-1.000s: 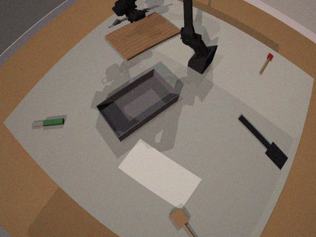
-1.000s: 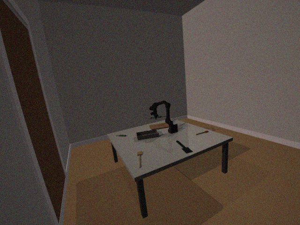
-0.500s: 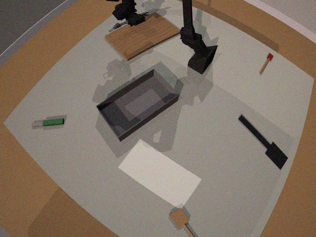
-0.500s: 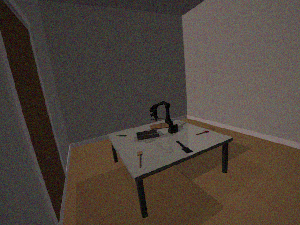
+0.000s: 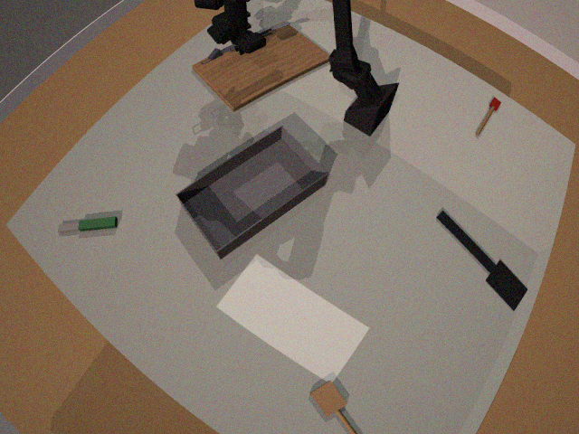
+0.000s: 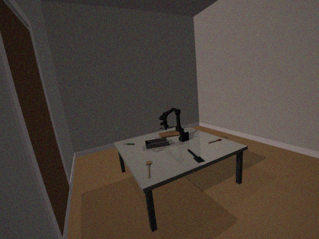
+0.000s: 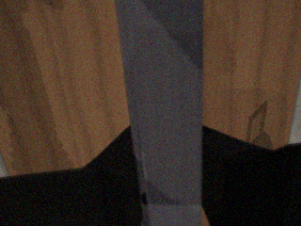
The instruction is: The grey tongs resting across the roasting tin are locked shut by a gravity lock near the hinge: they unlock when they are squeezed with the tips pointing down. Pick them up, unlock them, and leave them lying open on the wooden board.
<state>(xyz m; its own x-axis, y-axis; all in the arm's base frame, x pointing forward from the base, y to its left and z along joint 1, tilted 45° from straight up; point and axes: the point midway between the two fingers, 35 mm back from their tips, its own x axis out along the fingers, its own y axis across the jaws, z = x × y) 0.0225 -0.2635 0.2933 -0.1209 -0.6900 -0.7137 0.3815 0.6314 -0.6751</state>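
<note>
My gripper tip is 30 mm below the yellow tab and 10 mm past it. Also, from my gripper tip: green-handled tool: 620 mm ahead, 90 mm to the right, 80 mm below; then wooden board: 80 mm below, 70 mm behind, 30 mm to the left; then roasting tin: 330 mm ahead, 250 mm to the left, 60 mm below.
</note>
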